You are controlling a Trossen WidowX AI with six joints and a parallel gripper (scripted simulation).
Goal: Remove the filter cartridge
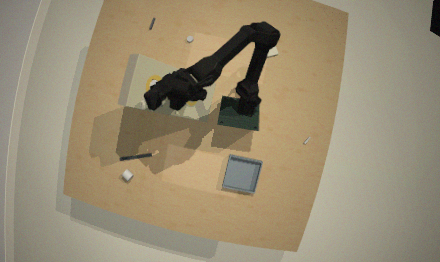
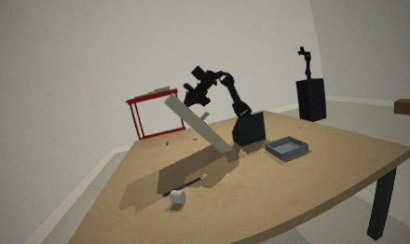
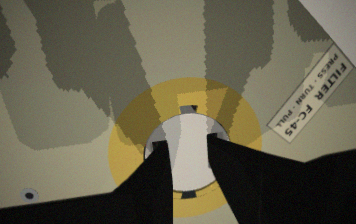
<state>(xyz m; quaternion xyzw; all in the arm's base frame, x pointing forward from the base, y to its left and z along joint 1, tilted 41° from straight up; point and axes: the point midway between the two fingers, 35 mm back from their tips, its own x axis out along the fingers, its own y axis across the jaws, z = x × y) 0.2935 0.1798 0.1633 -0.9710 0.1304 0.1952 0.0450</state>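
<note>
Right now my gripper tip is 10 mm short of the filter cartridge and 10 mm above it. Round my gripper tip: grey knob: 10 mm behind, 280 mm to the right, 270 mm below; white block: 380 mm behind, 360 mm to the right, 270 mm below; grey tray: 430 mm behind, 240 mm to the left, 270 mm below.
</note>
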